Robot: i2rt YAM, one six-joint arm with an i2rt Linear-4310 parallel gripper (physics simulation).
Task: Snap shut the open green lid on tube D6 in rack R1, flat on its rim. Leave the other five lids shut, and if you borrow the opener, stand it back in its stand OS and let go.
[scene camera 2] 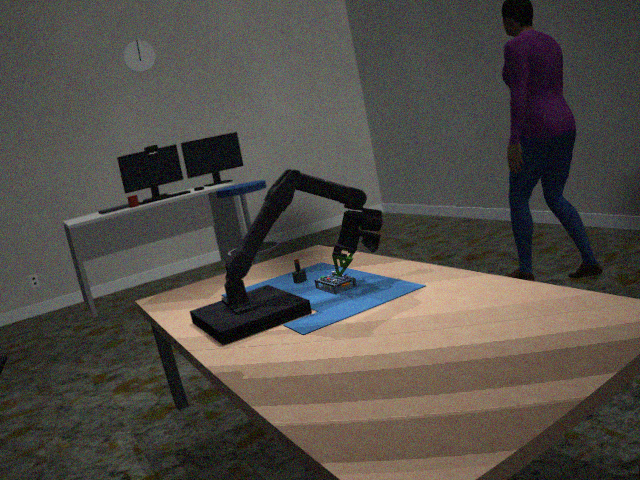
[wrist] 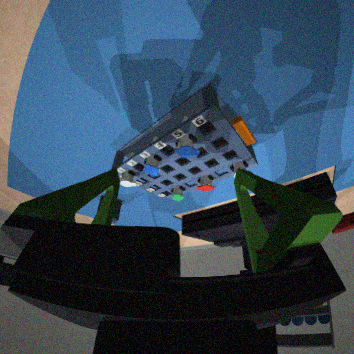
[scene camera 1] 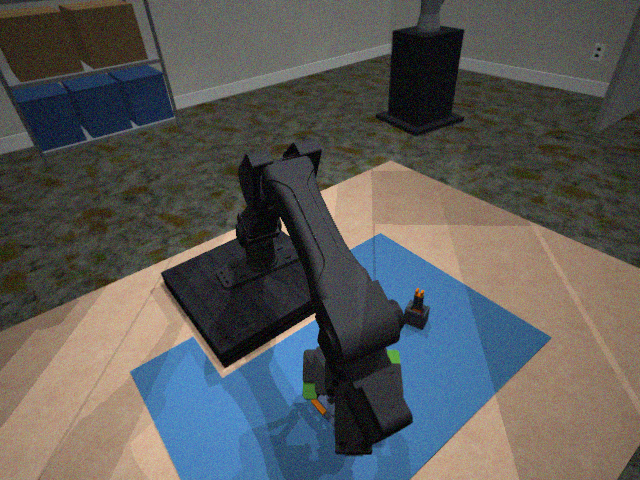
same spot on blue mat: (scene camera 1: 470, 347) = (wrist: 52, 182)
